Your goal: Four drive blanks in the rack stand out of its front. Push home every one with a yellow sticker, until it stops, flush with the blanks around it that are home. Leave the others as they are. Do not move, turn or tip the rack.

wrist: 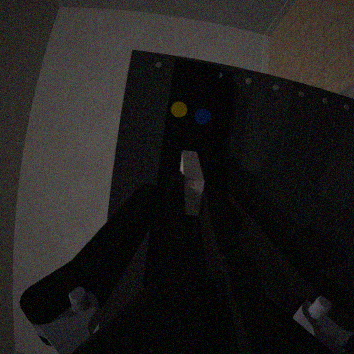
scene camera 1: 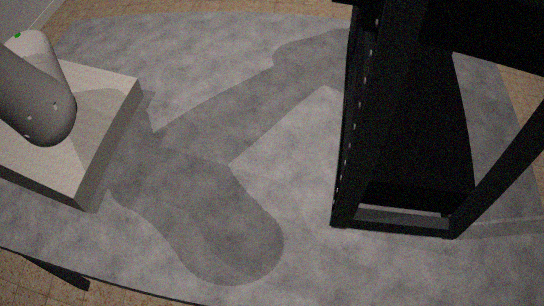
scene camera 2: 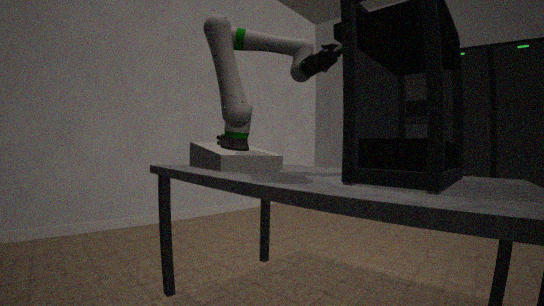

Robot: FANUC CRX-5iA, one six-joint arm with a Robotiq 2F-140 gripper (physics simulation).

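The black rack [scene camera 1: 345, 205] [scene camera 2: 350, 110] [wrist: 142, 100] stands upright on the table. In the wrist view a dark drive blank [wrist: 200, 92] near the rack's end bears a yellow sticker [wrist: 179, 109] and a blue sticker [wrist: 202, 116] side by side. In scene camera 2 a dark block [scene camera 2: 338, 31] juts from the rack's front, high up. My gripper [wrist: 187, 163] [scene camera 2: 338, 49] is shut and empty. Its tips are close to the rack front, just below that block in scene camera 2 and near the stickers in the wrist view. Darkness hides whether they touch. The gripper does not show in scene camera 1.
The arm's pale pedestal [scene camera 1: 107, 82] [scene camera 2: 250, 162] stands on the grey table [scene camera 1: 305, 270] [scene camera 2: 310, 192], left of the rack. The arm [scene camera 2: 270, 44] reaches across high above the table. Dark cabinets [scene camera 2: 515, 110] with green lights stand behind the rack.
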